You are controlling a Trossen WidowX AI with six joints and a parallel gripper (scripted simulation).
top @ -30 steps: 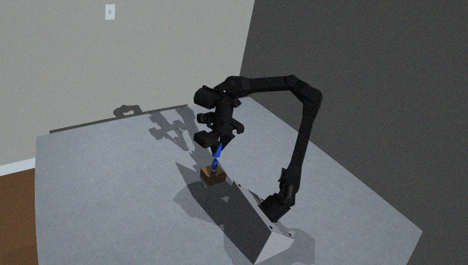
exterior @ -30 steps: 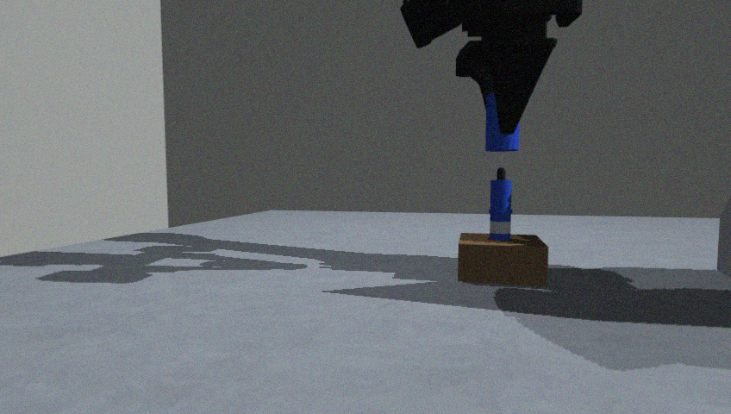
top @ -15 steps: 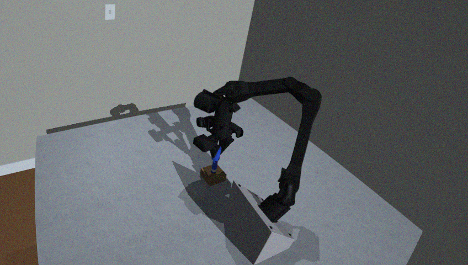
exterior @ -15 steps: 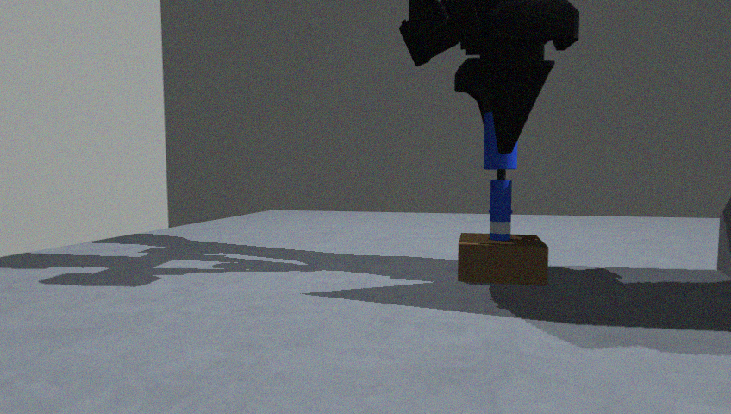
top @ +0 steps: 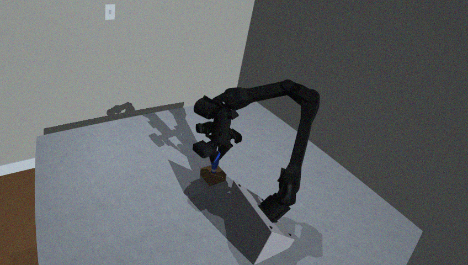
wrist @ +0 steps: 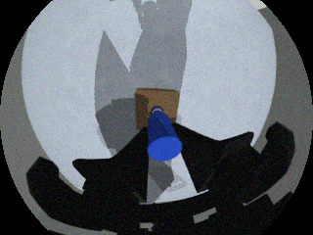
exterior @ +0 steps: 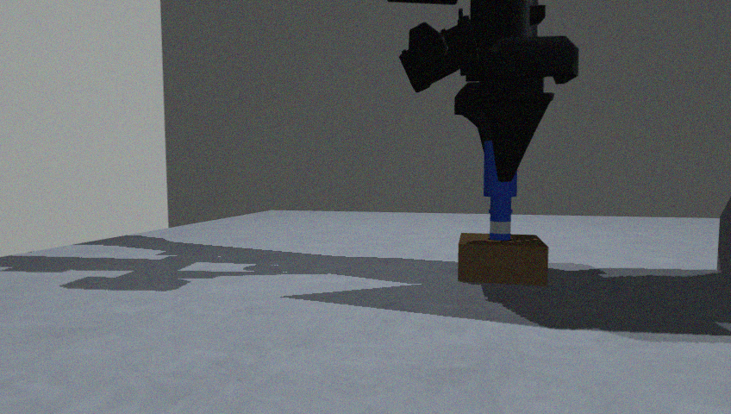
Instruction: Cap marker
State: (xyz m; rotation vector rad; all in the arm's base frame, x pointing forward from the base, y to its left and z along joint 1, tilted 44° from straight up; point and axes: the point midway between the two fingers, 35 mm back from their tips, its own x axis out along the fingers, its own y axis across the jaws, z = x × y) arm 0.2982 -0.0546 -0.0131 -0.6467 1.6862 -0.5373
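Right now my gripper tip is 70 mm above the brown holder block. Also, from my gripper tip: blue cap (10 mm above).
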